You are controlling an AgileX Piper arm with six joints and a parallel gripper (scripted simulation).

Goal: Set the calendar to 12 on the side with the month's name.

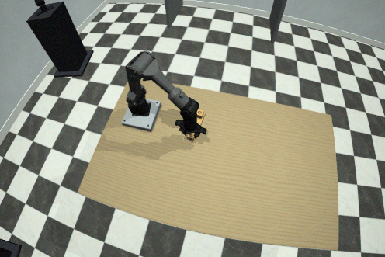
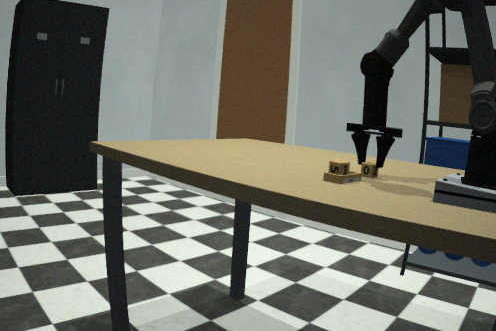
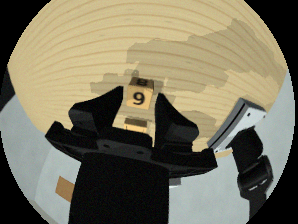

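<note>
My hand is 3 cm short of the wooden tray, 11 cm to the right of it and 2 cm above it.
</note>
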